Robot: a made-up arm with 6 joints. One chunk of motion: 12 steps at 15 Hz.
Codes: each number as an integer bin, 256 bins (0 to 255) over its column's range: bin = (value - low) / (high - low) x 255, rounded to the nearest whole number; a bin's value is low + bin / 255 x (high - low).
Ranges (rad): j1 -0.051..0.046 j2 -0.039..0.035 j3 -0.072..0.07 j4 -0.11..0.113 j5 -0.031..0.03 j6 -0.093..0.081
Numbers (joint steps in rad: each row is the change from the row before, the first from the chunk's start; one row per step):
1: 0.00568 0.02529 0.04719 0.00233 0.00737 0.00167
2: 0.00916 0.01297 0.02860 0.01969 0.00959 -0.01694
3: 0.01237 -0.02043 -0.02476 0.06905 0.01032 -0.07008
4: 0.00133 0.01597 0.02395 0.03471 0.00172 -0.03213
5: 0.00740 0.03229 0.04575 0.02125 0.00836 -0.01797
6: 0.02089 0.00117 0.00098 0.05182 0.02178 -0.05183
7: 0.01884 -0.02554 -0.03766 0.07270 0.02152 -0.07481
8: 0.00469 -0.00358 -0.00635 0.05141 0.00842 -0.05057
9: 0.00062 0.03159 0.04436 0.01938 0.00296 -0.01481
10: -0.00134 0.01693 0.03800 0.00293 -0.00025 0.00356
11: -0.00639 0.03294 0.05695 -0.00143 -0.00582 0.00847
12: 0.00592 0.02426 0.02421 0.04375 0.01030 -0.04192
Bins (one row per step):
1: 149 222 214 128 160 139
2: 158 179 181 148 170 111
3: 167 64 85 205 173 34
4: 138 189 172 165 137 89
5: 154 246 211 150 165 110
6: 189 138 131 185 221 60
7: 184 46 62 209 220 27
8: 146 122 118 185 165 62
9: 136 243 209 148 142 115
10: 131 193 198 129 129 142
11: 117 248 232 124 105 149
12: 150 218 173 176 173 75

